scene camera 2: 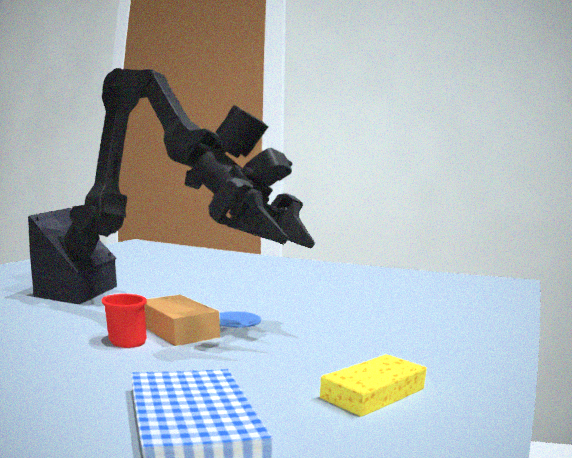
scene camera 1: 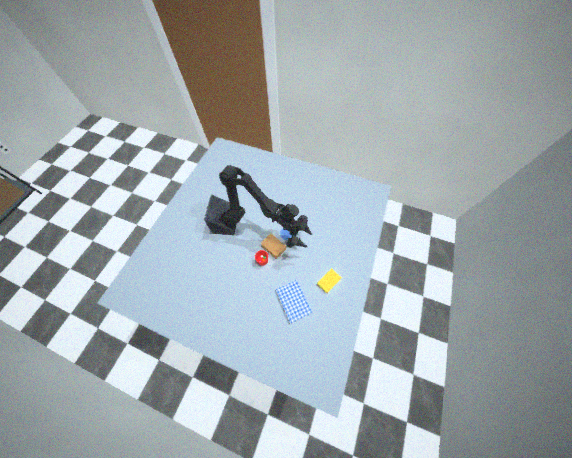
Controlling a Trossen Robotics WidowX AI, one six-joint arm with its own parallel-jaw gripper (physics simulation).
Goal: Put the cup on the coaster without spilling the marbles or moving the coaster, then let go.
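Frame: origin at the arm's base, x left, y down, z back, level; millimetres.
Seen in the pictures: gripper, fingertip midpoint: (scene camera 2: 300,243) (scene camera 1: 309,240); arm's base, link origin: (scene camera 2: 74,249) (scene camera 1: 225,219).
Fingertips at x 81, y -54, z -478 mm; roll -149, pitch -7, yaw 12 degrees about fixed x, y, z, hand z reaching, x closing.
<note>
Offsets run from my fingertips to a thing's middle. Level surfaces: height alone.
The red cup @(dz +195, dx -165, dy +117 mm) (scene camera 1: 261,258) (scene camera 2: 126,321) stands upright on the table, close beside the wooden block. In the scene camera 1 view small coloured marbles show inside it; in the scene camera 2 view its contents are hidden. The round blue coaster @(dz +155, dx +45, dy +149 mm) (scene camera 1: 285,234) (scene camera 2: 241,319) lies flat on the table on the other side of the block, partly covered by the arm in the scene camera 1 view. My gripper (scene camera 1: 308,239) (scene camera 2: 300,244) is open and empty, well above the table, with its fingers pointing outward and down, past the coaster and away from the cup.
A wooden block @(dz +180, dx -68, dy +129 mm) (scene camera 1: 274,245) (scene camera 2: 182,320) stands between the cup and the coaster. A yellow sponge @(dz -175, dx -98, dy +136 mm) (scene camera 1: 329,280) (scene camera 2: 373,384) and a blue-and-white checkered cloth @(dz -58, dx -280, dy +138 mm) (scene camera 1: 293,302) (scene camera 2: 197,410) lie on the blue table @(dy +151 mm) (scene camera 1: 215,320) (scene camera 2: 480,340), farther from the arm's base.
</note>
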